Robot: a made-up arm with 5 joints.
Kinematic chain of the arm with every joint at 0, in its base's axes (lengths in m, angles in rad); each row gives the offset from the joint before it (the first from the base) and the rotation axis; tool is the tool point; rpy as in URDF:
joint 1: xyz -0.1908 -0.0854 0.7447 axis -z
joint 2: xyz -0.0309 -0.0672 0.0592 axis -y
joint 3: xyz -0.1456 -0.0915 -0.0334 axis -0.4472 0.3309 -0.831
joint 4: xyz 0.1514 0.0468 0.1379 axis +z
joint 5: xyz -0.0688 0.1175 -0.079 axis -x
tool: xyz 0.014 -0.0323 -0.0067 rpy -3.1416 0 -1.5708
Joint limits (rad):
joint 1: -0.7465..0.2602
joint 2: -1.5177..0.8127
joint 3: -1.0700..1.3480
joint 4: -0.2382..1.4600
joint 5: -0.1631..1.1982
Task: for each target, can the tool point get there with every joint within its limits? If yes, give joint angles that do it. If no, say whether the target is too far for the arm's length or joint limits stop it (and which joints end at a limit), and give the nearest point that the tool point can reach.
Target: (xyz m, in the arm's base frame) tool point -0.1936 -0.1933 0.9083
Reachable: yes | joints -0.4635 -0.9829 -0.0153 0.8547 0.6838
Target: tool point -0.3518 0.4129 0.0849
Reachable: no: too far | nearest point -0.4287 -0.0523 0.7292 | short by 0.798 m
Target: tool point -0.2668 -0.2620 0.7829
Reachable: yes | joints -0.1074 0.1730 1.0653 1.1202 0.1133
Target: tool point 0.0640 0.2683 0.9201
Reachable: no: joint limits stop it (at a limit: joint 1, joint 2, joint 4, joint 5) | nearest point -0.1213 -0.0365 0.9724 | short by 0.361 m
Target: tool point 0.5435 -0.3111 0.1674
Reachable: no: too far | nearest point -0.0283 -0.2265 0.7208 | short by 0.800 m
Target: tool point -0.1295 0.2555 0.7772
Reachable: no: joint limits stop it (at a limit: joint 1, joint 2, joint 4, joint 5) | nearest point -0.1586 -0.0445 0.8868 | short by 0.321 m
